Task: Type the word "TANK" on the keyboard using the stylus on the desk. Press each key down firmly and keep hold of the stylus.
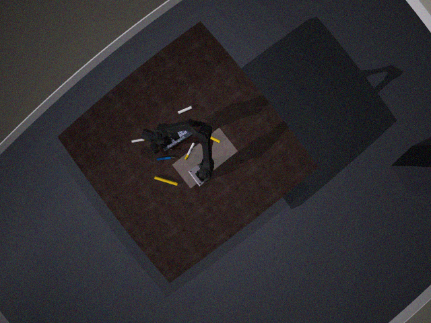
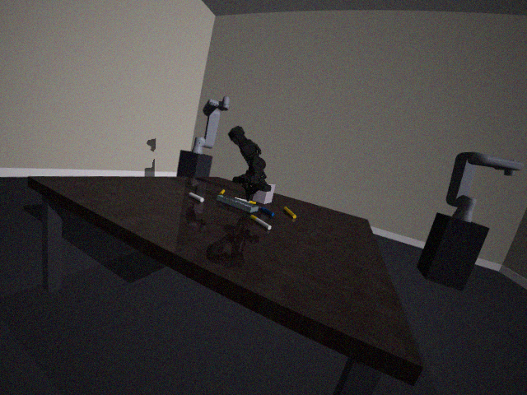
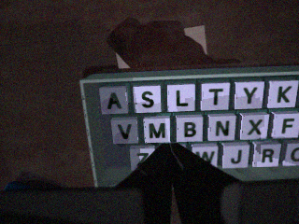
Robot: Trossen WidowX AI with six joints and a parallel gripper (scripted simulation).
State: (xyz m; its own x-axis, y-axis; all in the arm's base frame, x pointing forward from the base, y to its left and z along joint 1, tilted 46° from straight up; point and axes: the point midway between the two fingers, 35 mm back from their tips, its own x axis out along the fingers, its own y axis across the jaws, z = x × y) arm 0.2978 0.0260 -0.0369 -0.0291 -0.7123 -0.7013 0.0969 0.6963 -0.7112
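Now: the blue stylus 8 cm behind my gripper tip, 6 cm to the left of it and 3 cm below it. Also, from my gripper tip: yellow pen: 18 cm behind, 17 cm to the left, 3 cm below.
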